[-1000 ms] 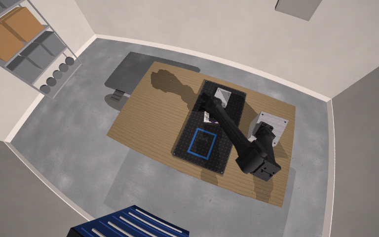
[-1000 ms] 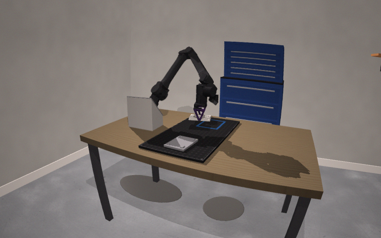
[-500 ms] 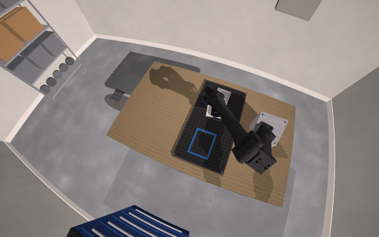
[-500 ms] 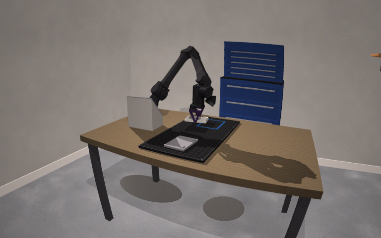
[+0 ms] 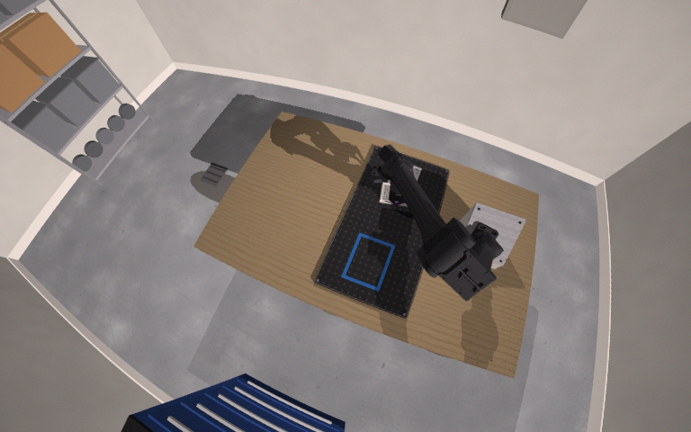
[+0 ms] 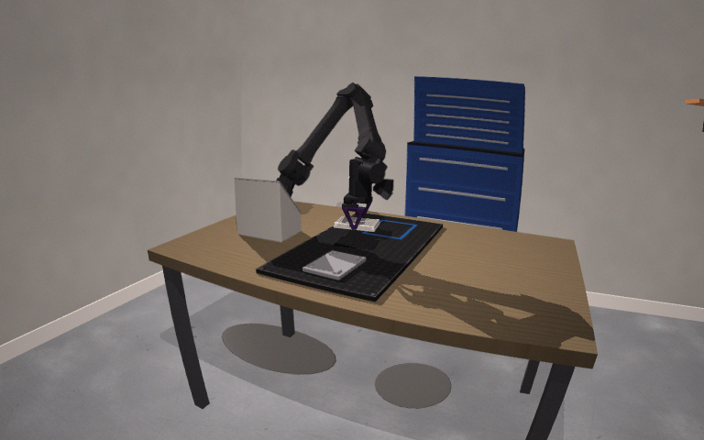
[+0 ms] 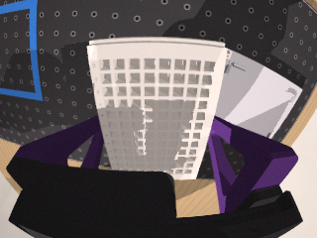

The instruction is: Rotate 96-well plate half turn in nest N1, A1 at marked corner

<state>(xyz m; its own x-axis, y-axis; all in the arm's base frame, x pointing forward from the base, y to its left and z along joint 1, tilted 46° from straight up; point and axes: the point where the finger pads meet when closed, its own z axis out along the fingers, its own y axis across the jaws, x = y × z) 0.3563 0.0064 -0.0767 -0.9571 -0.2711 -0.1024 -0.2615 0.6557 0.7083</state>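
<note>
My hand is 14 cm to the left of the grey plate nest N1, 9 cm above it and 1 cm short of it. Round my hand: A1 label: 8 cm below, 7 cm to the right, 6 cm ahead; then white 96-well plate: right at my hand.
</note>
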